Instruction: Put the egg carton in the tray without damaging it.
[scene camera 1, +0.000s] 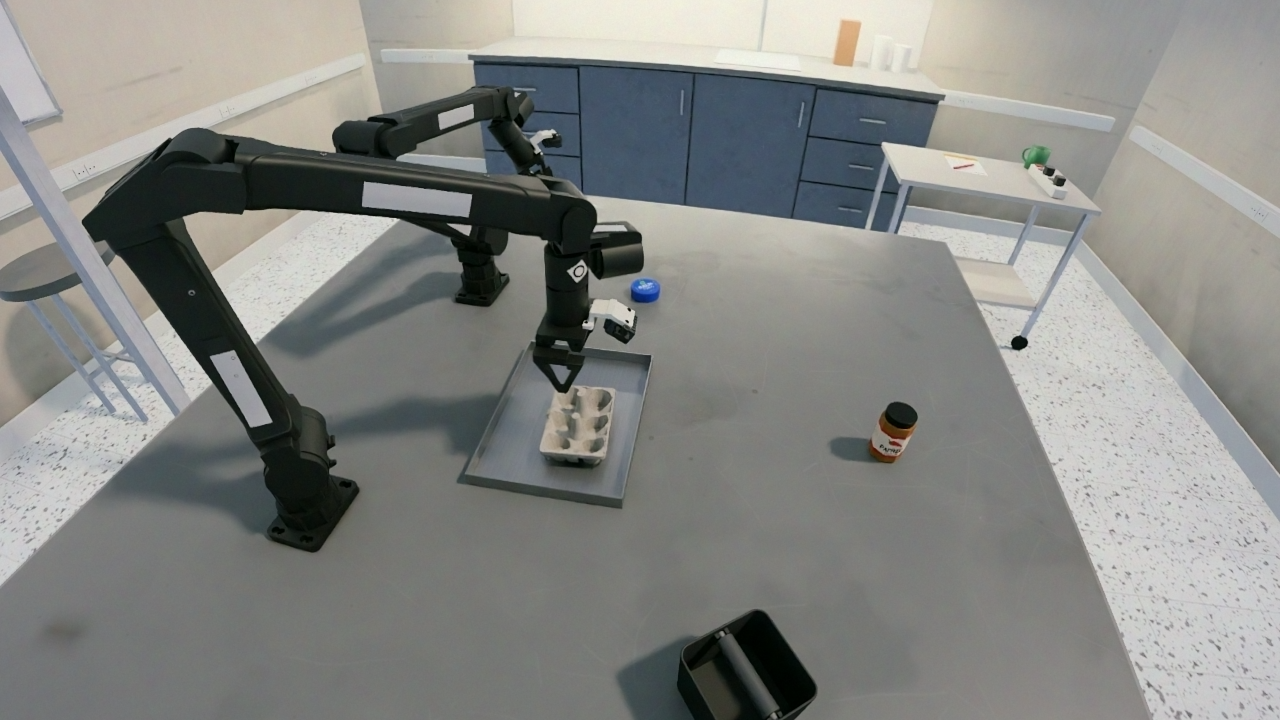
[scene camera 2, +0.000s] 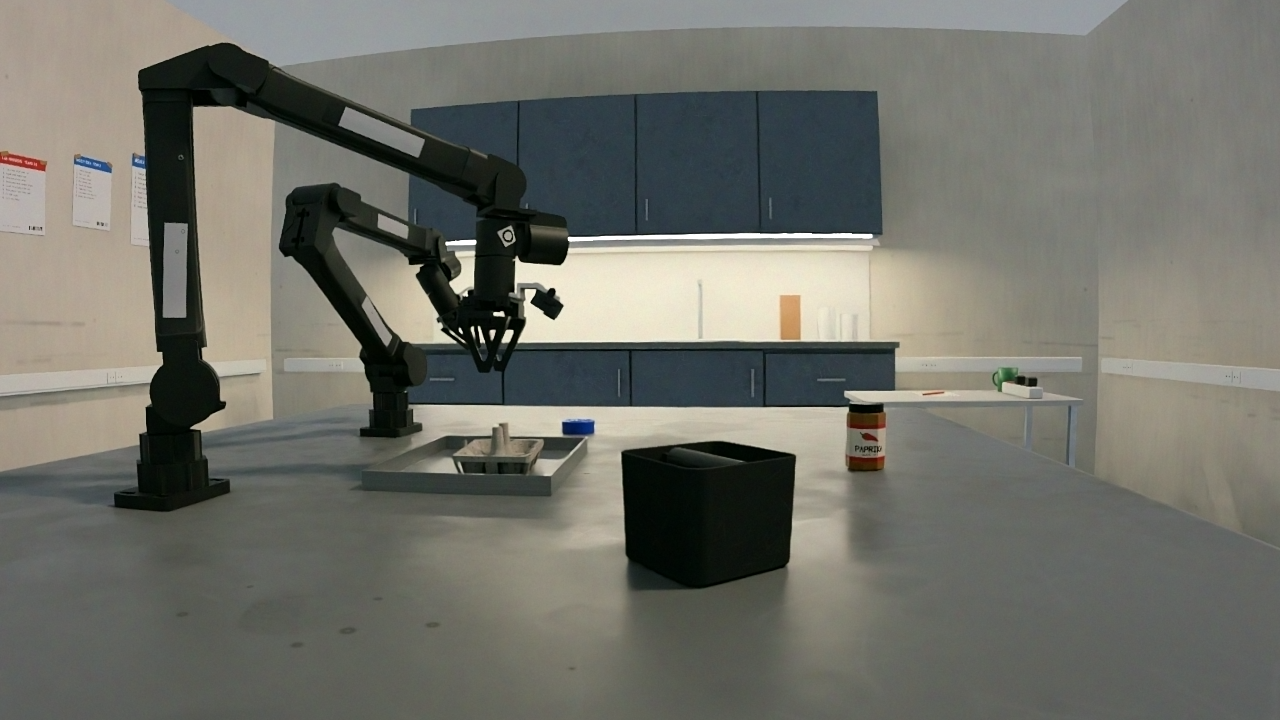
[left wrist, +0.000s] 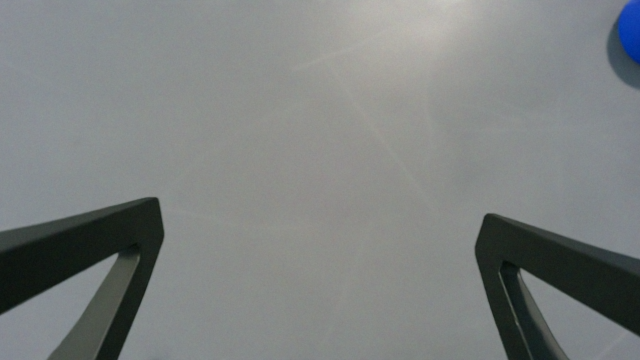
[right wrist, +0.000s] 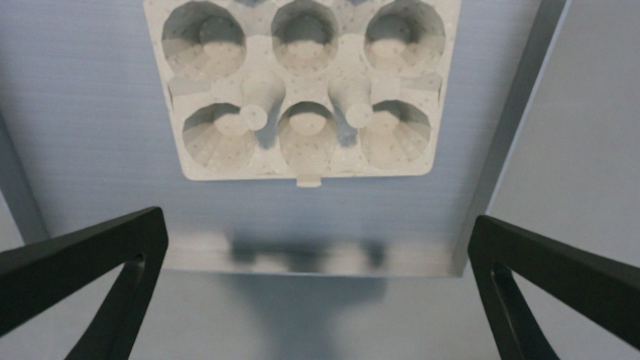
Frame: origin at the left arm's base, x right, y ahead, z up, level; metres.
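Seen in the pictures: left gripper, fingertip midpoint: (left wrist: 322, 223); right gripper, fingertip midpoint: (scene camera 1: 569, 371) (scene camera 2: 492, 372) (right wrist: 319, 228); left arm's base, link origin: (scene camera 1: 483, 290) (scene camera 2: 391, 433); right arm's base, link origin: (scene camera 1: 316, 512) (scene camera 2: 174, 498).
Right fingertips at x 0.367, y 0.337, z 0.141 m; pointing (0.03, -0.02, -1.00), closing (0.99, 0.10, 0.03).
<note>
Offsets run from my right fingertips to a thing's top centre.
The pale, speckled egg carton @(dx -0.005, dy +0.009, dz -0.072 m) (scene camera 1: 580, 427) (scene camera 2: 496, 462) (right wrist: 306, 86) lies upright and flat inside the shallow grey tray @(dx -0.034, dy -0.019, dz -0.116 m) (scene camera 1: 510, 458) (scene camera 2: 456, 482) (right wrist: 100, 130), apart from its walls. Its six cups look empty and its two posts point up; no damage shows. My right gripper (scene camera 1: 562, 385) (scene camera 2: 494, 368) (right wrist: 319, 228) is open and empty. It hangs above the tray, past the tabbed edge of the carton, not touching it. My left gripper (left wrist: 322, 223) is open and empty over bare table, away from the tray; my right arm partly hides it in both scene views.
A blue round lid-like object @(dx -0.439, dy +0.025, dz -0.116 m) (scene camera 1: 644, 290) (scene camera 2: 578, 427) (left wrist: 633, 30) lies behind the tray. A paprika jar @(dx -0.083, dy +0.513, dz -0.047 m) (scene camera 1: 892, 433) (scene camera 2: 865, 437) stands to the right. A black open box @(dx +0.353, dy +0.302, dz -0.048 m) (scene camera 1: 787, 662) (scene camera 2: 707, 528) with a grey bar stands near the front.
</note>
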